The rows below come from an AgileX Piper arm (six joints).
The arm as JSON. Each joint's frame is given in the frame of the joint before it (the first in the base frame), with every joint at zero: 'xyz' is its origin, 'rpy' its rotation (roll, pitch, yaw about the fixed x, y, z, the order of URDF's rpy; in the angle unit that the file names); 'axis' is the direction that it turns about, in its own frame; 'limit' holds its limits. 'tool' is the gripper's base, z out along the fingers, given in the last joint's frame.
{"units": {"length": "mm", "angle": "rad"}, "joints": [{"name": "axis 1", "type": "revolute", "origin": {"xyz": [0.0, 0.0, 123.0], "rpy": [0.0, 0.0, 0.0]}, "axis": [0.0, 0.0, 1.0], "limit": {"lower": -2.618, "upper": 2.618}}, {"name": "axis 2", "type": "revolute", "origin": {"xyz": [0.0, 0.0, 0.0], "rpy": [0.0, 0.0, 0.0]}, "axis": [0.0, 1.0, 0.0], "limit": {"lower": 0.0, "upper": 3.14}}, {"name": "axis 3", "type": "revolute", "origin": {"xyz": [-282.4, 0.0, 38.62], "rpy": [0.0, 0.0, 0.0]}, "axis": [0.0, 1.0, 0.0], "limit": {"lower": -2.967, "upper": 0.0}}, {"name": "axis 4", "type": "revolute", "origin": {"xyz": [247.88, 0.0, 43.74], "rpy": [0.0, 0.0, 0.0]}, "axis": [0.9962, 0.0, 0.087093], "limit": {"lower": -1.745, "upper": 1.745}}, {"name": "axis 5", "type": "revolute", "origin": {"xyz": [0.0, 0.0, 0.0], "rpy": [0.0, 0.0, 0.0]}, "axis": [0.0, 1.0, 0.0], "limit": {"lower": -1.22, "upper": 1.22}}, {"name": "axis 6", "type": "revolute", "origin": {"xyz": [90.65, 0.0, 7.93], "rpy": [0.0, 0.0, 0.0]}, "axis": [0.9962, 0.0, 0.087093], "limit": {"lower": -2.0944, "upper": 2.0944}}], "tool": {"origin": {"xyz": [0.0, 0.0, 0.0], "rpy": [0.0, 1.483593, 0.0]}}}
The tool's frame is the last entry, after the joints.
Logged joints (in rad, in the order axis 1, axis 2, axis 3, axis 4, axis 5, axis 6), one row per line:
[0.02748 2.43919 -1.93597 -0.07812 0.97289 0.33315]
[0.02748 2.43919 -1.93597 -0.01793 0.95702 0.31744]
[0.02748 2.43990 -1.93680 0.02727 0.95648 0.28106]
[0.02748 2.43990 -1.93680 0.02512 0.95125 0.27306]
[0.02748 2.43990 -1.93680 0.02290 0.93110 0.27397]
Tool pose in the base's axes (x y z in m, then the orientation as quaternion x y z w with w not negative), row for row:
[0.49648 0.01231 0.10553 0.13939 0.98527 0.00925 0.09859]
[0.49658 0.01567 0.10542 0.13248 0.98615 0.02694 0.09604]
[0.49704 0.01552 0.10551 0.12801 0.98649 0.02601 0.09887]
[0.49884 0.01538 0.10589 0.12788 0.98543 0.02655 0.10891]
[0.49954 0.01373 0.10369 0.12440 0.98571 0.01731 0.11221]
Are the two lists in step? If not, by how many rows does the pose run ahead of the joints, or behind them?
The pose runs 1 row ahead of the joints: the pose in row i belongs to the joints in row i + 1.
